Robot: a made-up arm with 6 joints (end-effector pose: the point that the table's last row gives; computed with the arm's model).
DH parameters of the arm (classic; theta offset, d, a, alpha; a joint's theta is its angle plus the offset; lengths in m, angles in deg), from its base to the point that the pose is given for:
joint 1: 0 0.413 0 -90
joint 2: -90 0 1.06 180
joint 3: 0 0 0 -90
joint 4: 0 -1.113 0 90
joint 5: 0 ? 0 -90
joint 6: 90 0 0 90
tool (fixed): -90 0 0 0
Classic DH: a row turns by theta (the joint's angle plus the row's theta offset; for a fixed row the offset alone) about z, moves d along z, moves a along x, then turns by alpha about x.
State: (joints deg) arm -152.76 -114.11 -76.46 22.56 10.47 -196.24
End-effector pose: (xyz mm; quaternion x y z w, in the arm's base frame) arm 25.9 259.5 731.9 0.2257 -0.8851 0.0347 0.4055
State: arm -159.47 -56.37 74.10 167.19 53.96 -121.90
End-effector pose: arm 1621.5 360.5 1812.7 0.6507 -0.2711 0.7051 0.0769
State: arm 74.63 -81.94 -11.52 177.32 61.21 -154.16
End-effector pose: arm -410.4 -599.7 1614.0 -0.1195 -0.1954 0.5923 0.7724
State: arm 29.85 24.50 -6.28 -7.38 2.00 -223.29
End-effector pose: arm 1314.1 483.1 781.8 -0.8741 -0.1208 0.3229 0.3423
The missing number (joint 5, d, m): 0.237
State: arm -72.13 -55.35 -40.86 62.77 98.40 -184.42
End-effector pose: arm -56.3 -178.8 1498.2 0.6142 0.0170 0.3467 0.7087
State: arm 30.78 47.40 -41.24 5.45 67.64 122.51
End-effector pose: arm 833.1 221.6 18.3 -0.8472 -0.1847 0.2985 0.3988
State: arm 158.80 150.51 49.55 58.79 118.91 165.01
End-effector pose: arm -430.3 298.6 -1640.9 0.3142 -0.9046 0.2597 0.1245
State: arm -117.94 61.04 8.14 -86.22 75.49 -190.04
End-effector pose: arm -674.6 -1238.5 -104.1 0.1603 0.8983 -0.4088 0.0169
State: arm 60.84 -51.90 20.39 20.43 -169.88 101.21
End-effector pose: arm -85.9 -609.8 2152.5 -0.6793 0.2822 0.6545 0.1749
